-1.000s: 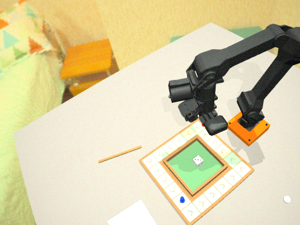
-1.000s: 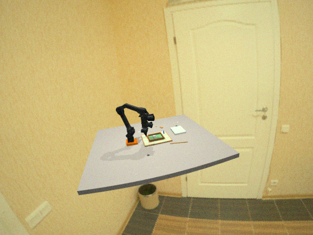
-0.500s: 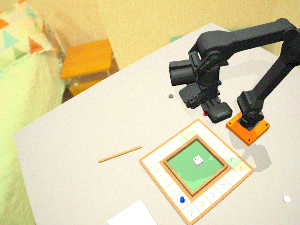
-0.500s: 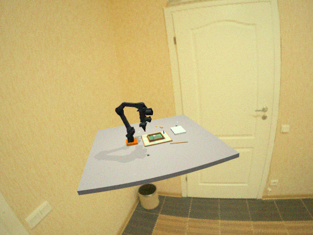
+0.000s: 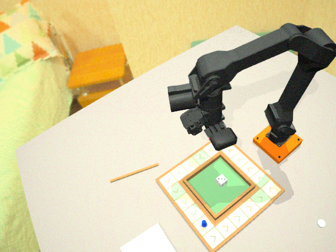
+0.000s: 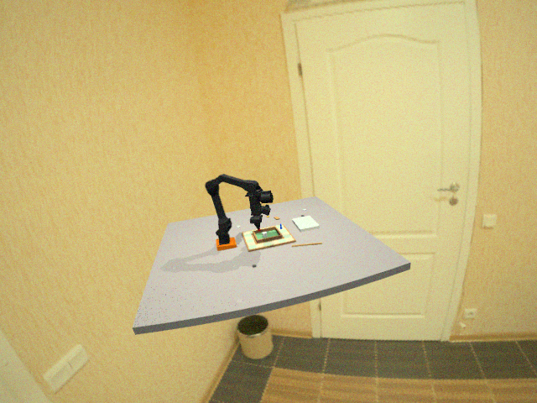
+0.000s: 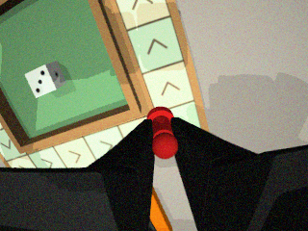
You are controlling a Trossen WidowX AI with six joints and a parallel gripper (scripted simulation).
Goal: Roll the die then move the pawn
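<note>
Now: gripper tip 4 cm short of the white die, 10 cm to the right of it and 8 cm above it. Also, from my gripper tip: red pawn (1 cm above); green tray (6 cm ahead, 10 cm to the left, 10 cm below); blue pawn (17 cm ahead, 17 cm to the left, 8 cm below).
</note>
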